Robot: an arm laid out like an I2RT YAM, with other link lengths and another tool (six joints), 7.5 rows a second.
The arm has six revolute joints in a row. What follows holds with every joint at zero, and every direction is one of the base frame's.
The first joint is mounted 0.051 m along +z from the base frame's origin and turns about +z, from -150 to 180 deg.
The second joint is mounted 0.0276 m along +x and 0.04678 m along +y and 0.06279 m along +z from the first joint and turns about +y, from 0 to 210 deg.
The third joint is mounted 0.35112 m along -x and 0.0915 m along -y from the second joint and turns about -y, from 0 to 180 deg.
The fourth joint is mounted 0.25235 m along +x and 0.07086 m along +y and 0.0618 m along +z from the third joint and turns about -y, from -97 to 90 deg.
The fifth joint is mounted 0.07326 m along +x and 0.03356 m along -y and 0.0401 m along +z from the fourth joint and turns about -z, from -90 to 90 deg.
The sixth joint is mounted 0.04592 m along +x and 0.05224 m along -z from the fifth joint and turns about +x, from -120 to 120 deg.
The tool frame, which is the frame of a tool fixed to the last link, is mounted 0.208 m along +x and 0.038 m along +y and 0.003 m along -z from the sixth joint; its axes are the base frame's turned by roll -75.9, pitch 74 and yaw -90 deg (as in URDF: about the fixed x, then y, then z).
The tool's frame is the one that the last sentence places.
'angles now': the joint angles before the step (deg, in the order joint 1, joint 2, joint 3, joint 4, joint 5, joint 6). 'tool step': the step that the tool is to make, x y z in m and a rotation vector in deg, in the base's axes. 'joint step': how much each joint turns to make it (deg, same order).
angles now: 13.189, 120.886, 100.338, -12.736, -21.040, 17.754
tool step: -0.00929, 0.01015, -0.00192, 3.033, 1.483, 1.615
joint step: 0.020, -0.110, -1.751, 1.672, -3.140, 2.033
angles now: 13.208, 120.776, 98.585, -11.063, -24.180, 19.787
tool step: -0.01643, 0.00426, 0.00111, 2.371, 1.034, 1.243
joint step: -0.102, -1.816, -3.923, 2.304, -2.517, 1.544
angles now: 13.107, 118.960, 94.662, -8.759, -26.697, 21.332
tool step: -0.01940, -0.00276, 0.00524, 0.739, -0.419, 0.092
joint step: 0.034, -3.530, -5.529, 2.826, -0.386, 0.554
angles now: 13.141, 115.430, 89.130, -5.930, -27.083, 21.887
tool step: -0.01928, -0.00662, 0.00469, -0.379, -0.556, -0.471
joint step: 0.041, -3.812, -4.989, 1.557, 0.697, -0.166
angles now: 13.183, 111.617, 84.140, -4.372, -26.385, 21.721
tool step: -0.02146, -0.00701, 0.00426, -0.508, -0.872, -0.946
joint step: 0.312, -4.376, -5.757, 2.143, 1.436, 0.070
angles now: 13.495, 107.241, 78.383, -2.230, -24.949, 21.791
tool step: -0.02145, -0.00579, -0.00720, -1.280, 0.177, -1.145
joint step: 0.741, -3.622, -5.496, 1.376, 2.235, -0.049
